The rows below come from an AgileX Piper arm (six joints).
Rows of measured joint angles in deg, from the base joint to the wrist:
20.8 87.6 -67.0 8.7 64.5 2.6
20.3 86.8 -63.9 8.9 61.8 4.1
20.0 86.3 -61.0 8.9 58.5 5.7
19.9 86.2 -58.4 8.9 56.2 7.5
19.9 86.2 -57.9 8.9 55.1 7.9
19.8 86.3 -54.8 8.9 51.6 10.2
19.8 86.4 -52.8 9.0 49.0 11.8
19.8 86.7 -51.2 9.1 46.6 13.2
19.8 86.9 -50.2 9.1 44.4 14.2
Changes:
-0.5 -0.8 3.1 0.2 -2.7 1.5
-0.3 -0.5 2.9 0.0 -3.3 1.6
-0.1 -0.1 2.6 0.0 -2.3 1.8
0.0 0.0 0.5 0.0 -1.1 0.4
-0.1 0.1 3.1 0.0 -3.5 2.3
0.0 0.1 2.0 0.1 -2.6 1.6
0.0 0.3 1.6 0.1 -2.4 1.4
0.0 0.2 1.0 0.0 -2.2 1.0

